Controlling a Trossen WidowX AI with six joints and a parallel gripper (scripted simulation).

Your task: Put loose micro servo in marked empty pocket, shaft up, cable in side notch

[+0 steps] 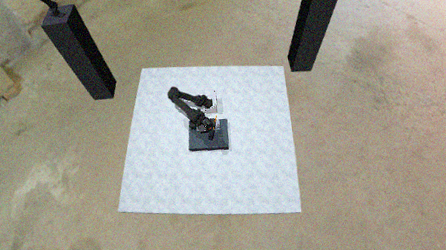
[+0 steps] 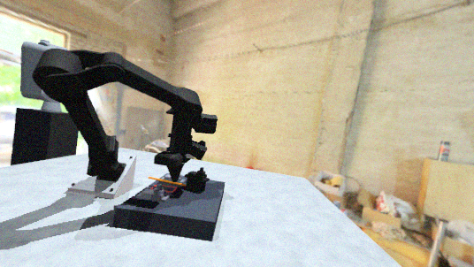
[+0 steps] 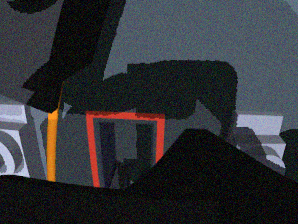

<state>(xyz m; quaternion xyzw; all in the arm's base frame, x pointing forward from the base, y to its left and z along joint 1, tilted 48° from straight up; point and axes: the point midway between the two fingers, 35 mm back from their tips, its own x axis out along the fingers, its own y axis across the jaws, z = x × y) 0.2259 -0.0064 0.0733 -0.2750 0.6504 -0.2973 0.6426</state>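
The dark grey deck lies 70 mm ahead of my gripper tip, 60 mm below it and 30 mm to the left of it.
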